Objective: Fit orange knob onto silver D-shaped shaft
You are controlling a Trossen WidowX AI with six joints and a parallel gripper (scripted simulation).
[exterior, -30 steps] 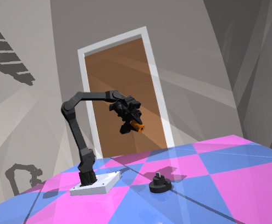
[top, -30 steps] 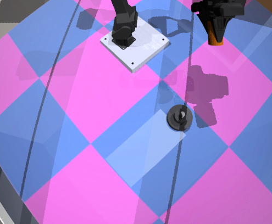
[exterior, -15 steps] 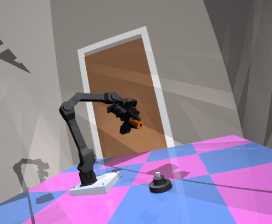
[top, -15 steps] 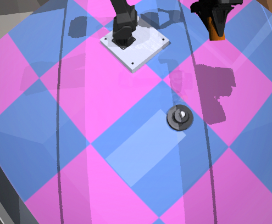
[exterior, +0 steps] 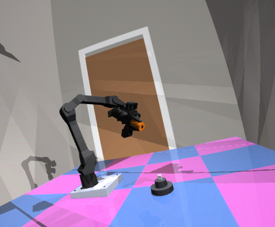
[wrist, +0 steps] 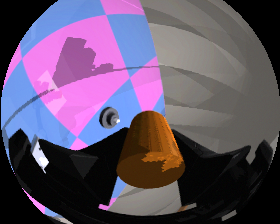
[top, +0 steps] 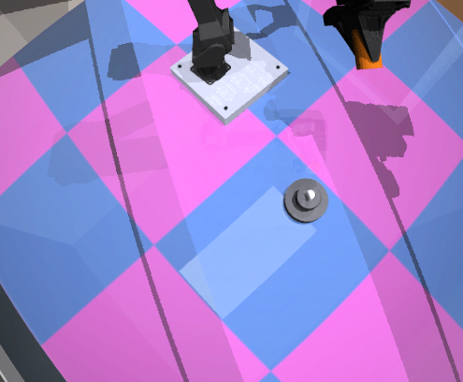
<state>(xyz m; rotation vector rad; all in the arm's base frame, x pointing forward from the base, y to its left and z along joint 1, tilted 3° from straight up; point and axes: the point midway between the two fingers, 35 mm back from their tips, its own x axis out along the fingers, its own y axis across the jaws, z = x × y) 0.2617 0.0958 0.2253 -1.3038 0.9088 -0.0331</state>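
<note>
Now: gripper tip 20 mm past the orange knob, 20 mm to the right of it and 20 mm below it. Also, from my gripper tip: pedestal with D-shaped shaft 60 mm ahead, 160 mm to the right, 220 mm below.
</note>
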